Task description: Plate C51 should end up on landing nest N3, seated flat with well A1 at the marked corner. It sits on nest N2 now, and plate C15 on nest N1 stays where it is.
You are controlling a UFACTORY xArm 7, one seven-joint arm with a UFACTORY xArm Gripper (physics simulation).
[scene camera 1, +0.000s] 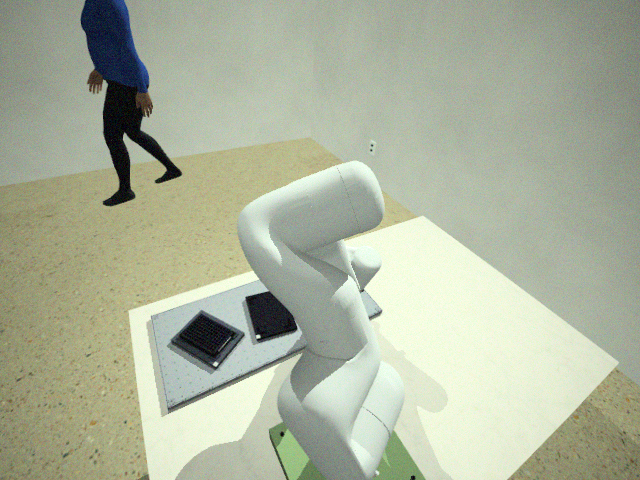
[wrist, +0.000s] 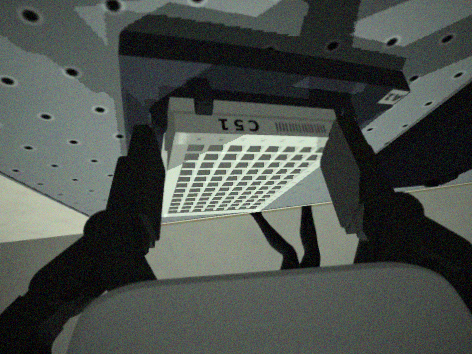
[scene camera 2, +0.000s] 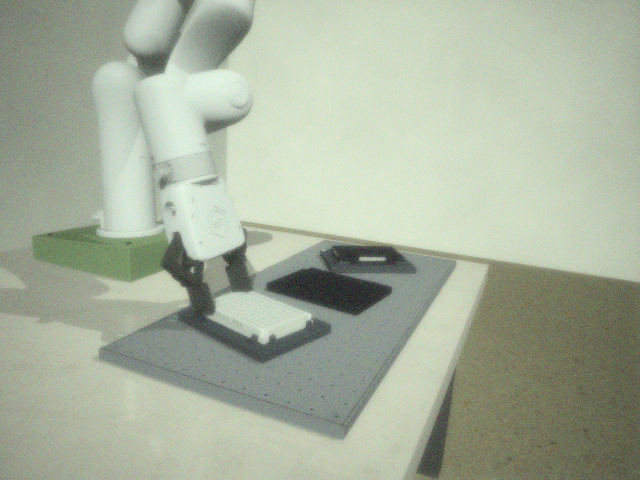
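White plate C51 (scene camera 2: 263,312) (wrist: 227,177) sits low in its dark nest N2 (scene camera 2: 262,353) (wrist: 260,60), whose A1 tag shows at the upper right in the wrist view. My gripper (scene camera 2: 223,298) (wrist: 244,143) is shut on plate C51, with one dark finger against each long side near the labelled end. Dark plate C15 (scene camera 1: 205,332) (scene camera 2: 364,252) lies in nest N1 (scene camera 1: 225,356) (scene camera 2: 372,268) at the far end, turned at an angle. Black nest N3 (scene camera 1: 271,317) (scene camera 2: 330,290) lies between them, bare, with a white corner mark in scene camera 1. The arm hides C51 there.
All nests stand on a grey perforated board (scene camera 1: 175,384) (scene camera 2: 294,405) on a white table (scene camera 1: 480,330) (scene camera 2: 155,403). The arm's green base (scene camera 1: 292,454) (scene camera 2: 131,260) stands beside the board. A person in blue (scene camera 1: 114,51) is on the floor beyond the table; their legs (wrist: 307,240) show in the wrist view.
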